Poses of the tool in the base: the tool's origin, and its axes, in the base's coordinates. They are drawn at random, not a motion.
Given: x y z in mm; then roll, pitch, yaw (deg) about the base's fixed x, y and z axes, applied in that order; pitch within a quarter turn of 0, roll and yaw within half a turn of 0.
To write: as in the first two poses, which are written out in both.
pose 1, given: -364.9 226.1 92.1 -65.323 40.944 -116.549
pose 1, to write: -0.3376 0.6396 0.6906 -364.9; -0.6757 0.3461 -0.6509 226.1; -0.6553 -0.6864 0.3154 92.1; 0 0 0 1
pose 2, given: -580.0 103.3 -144.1 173.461 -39.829 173.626
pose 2, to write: -0.7632 0.1828 -0.6198 -580.0; 0.0853 0.9793 0.1838 103.3; 0.6405 0.0875 -0.7630 -144.1; 0 0 0 1
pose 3, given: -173.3 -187.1 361.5 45.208 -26.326 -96.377
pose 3, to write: -0.0996 0.7351 -0.6706 -173.3; -0.8907 0.2345 0.3893 -187.1; 0.4435 0.6361 0.6315 361.5; 0 0 0 1
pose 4, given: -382.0 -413.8 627.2 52.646 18.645 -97.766
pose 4, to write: -0.1280 0.5668 -0.8138 -382.0; -0.9388 -0.3338 -0.0848 -413.8; -0.3197 0.7532 0.5749 627.2; 0 0 0 1
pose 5, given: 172.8 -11.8 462.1 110.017 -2.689 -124.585
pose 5, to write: -0.5670 -0.2568 -0.7827 172.8; -0.8224 0.2306 0.5201 -11.8; 0.0469 0.9386 -0.3419 462.1; 0 0 0 1
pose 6, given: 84.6 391.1 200.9 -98.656 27.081 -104.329
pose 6, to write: -0.2204 -0.0344 0.9748 84.6; -0.8627 0.4733 -0.1783 391.1; -0.4552 -0.8802 -0.1340 200.9; 0 0 0 1
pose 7, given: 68.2 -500.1 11.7 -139.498 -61.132 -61.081
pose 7, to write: 0.2335 -0.3905 0.8905 68.2; -0.4226 -0.8655 -0.2688 -500.1; 0.8757 -0.3136 -0.3671 11.7; 0 0 0 1
